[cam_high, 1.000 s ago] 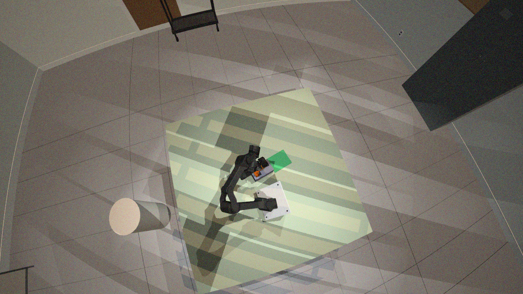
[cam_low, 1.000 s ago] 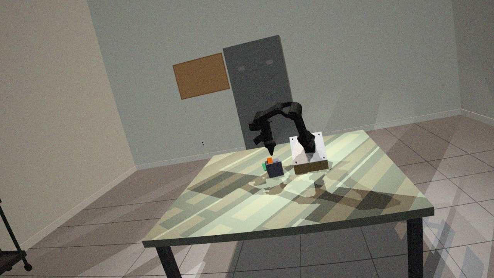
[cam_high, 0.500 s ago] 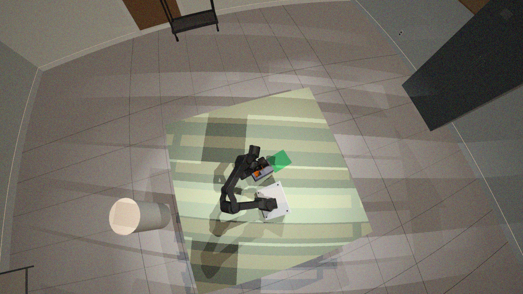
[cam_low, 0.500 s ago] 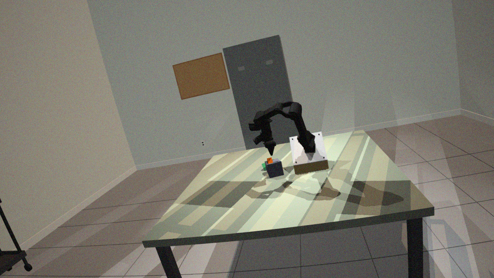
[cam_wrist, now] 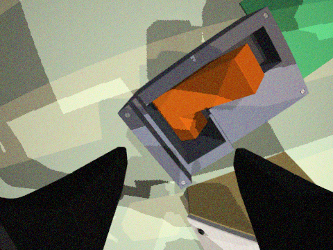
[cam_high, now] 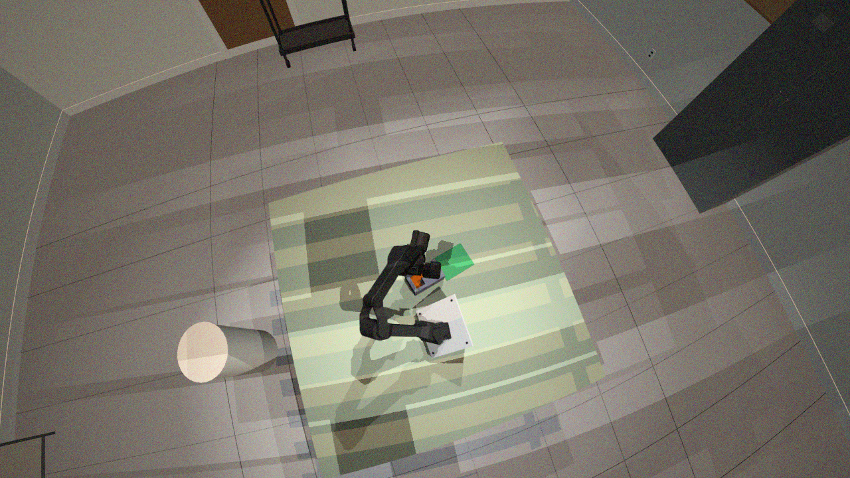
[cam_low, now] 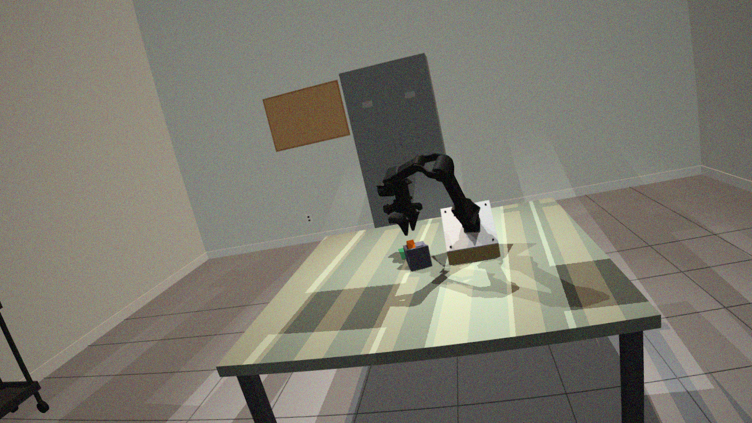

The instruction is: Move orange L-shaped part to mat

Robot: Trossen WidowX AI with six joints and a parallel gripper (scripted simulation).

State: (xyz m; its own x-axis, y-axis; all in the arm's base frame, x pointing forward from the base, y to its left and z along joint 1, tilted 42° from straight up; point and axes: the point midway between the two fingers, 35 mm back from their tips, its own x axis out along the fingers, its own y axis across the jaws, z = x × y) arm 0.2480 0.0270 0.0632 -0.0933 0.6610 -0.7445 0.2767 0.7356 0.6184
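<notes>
Now: the orange L-shaped part 1 cm behind my gripper tip, 2 cm to the right of it and 11 cm below it. The rest, counted from my gripper tip: green mat 5 cm ahead, 19 cm to the right, 16 cm below.
</notes>
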